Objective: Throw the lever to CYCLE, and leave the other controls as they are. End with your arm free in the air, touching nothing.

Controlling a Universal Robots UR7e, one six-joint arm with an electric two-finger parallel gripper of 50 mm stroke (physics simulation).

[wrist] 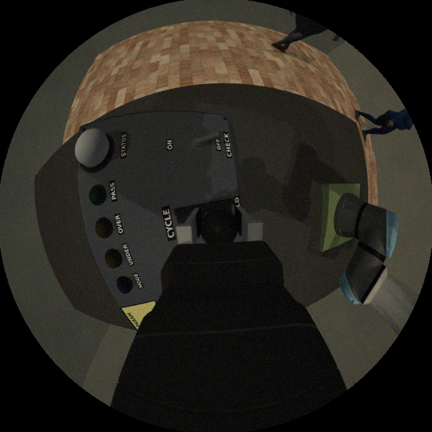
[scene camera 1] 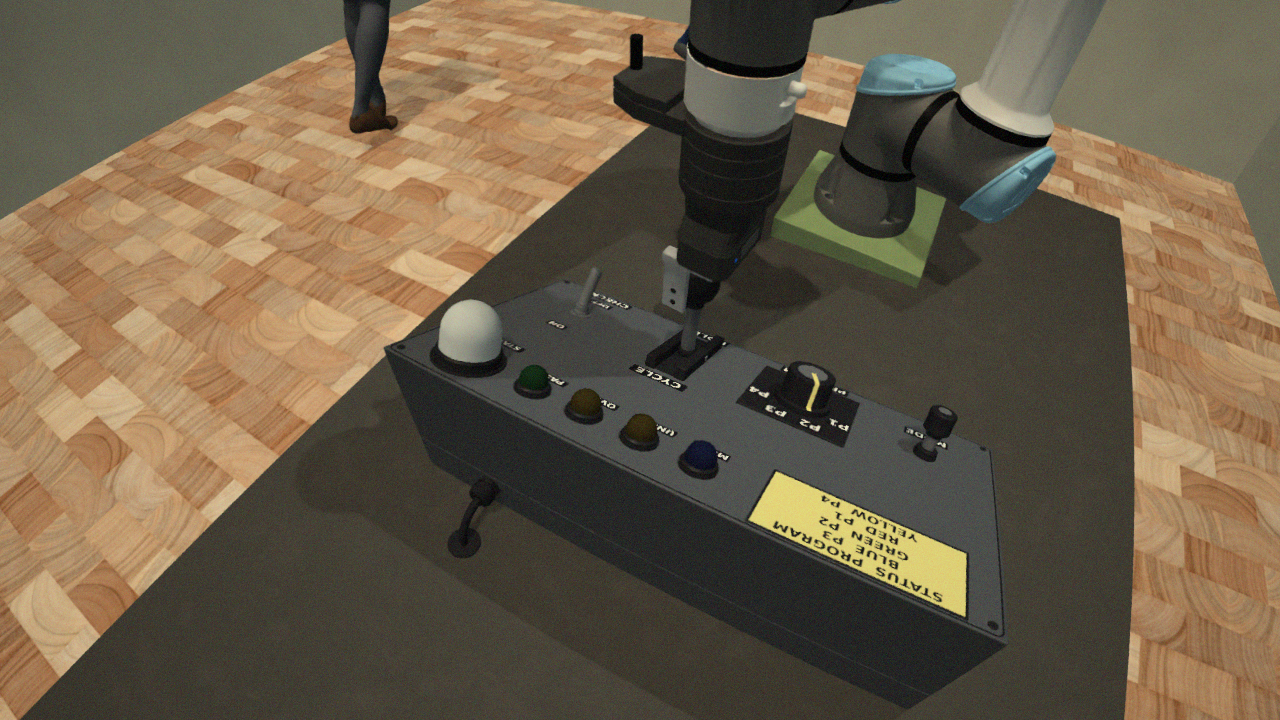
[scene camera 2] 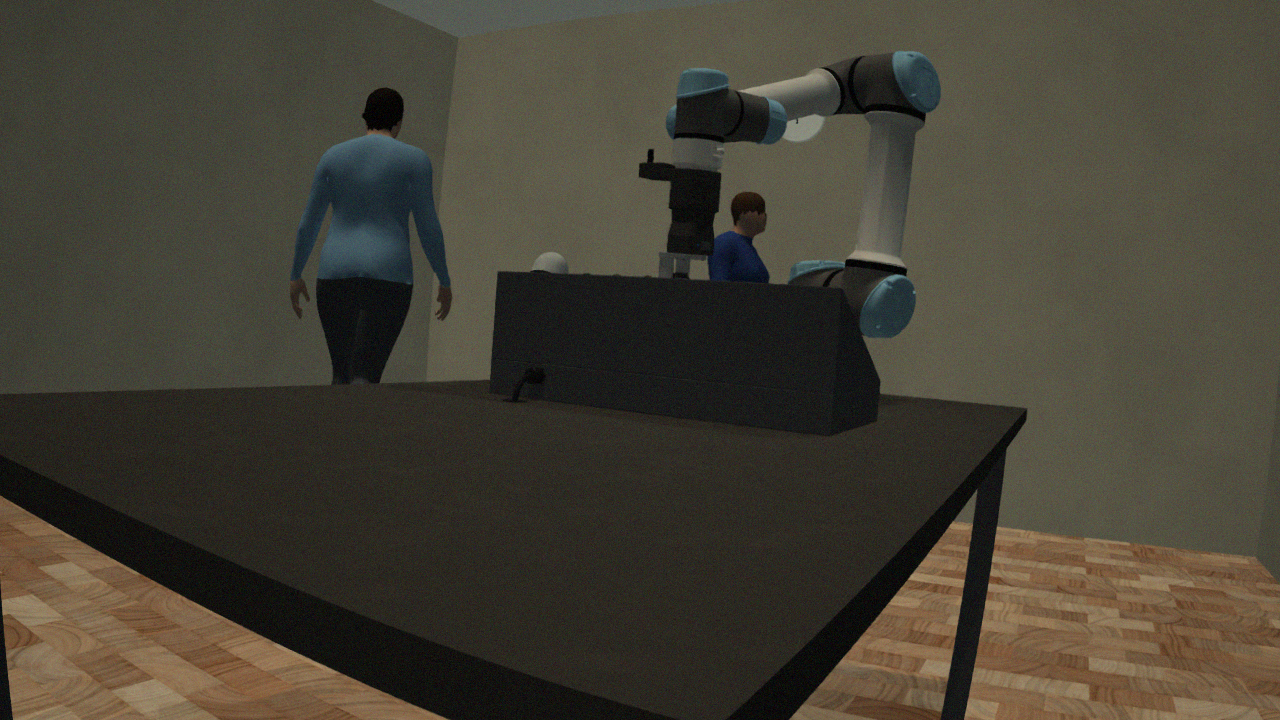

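Where they show: gripper, between the fingertips: (scene camera 1: 687,290); arm's base, origin of its link: (scene camera 1: 862,205).
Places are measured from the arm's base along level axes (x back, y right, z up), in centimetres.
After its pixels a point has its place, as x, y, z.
The black lever's shaft (scene camera 1: 690,329) {-46.0, 7.4, 9.8} rises from its slotted base on the grey control box (scene camera 1: 554,358) {-55.6, 15.9, 10.4} (scene camera 2: 662,349) {-64.7, -0.4, 5.3} (wrist: 150,175), between the CYCLE and HOLD labels. The shaft leans slightly toward the HOLD side, away from the CYCLE label (scene camera 1: 657,377) {-51.8, 7.7, 8.7} (wrist: 168,223). My gripper (scene camera 1: 699,291) {-44.5, 8.6, 13.0} (wrist: 217,216) is shut on the lever's round black knob, with a pale finger on each side in the wrist view. The far finger is mostly hidden in scene camera 1. In scene camera 2 the fingers show above the box's top edge; the box hides the lever's base.
A grey toggle (scene camera 1: 588,291) {-44.7, 19.4, 8.2} (wrist: 206,140) leans toward OFF. A white dome (scene camera 1: 470,333) {-61.2, 19.3, 16.8} (wrist: 92,148) and several small lamps line one edge. A rotary knob (scene camera 1: 808,386) {-46.8, -4.5, 9.5} and a small black-tipped control (scene camera 1: 937,424) {-45.6, -16.0, 9.8} stand on the lever's other side. Two people stand beyond the table.
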